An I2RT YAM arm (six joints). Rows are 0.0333 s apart.
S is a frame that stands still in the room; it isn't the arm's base.
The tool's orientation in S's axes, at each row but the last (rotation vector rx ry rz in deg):
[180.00, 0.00, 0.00]
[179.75, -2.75, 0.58]
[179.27, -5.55, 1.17]
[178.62, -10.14, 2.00]
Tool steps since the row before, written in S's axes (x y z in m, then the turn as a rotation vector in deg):
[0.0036, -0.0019, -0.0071, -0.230, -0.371, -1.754]
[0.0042, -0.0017, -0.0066, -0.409, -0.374, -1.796]
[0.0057, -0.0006, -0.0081, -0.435, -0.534, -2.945]
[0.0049, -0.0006, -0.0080, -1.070, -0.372, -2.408]
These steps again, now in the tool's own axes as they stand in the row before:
[0.0036, 0.0019, 0.0071, -0.230, 0.371, 1.754]
[0.0042, 0.0015, 0.0066, -0.409, 0.379, 1.795]
[0.0056, 0.0002, 0.0082, -0.441, 0.528, 2.945]
[0.0047, -0.0001, 0.0081, -1.077, 0.449, 2.392]

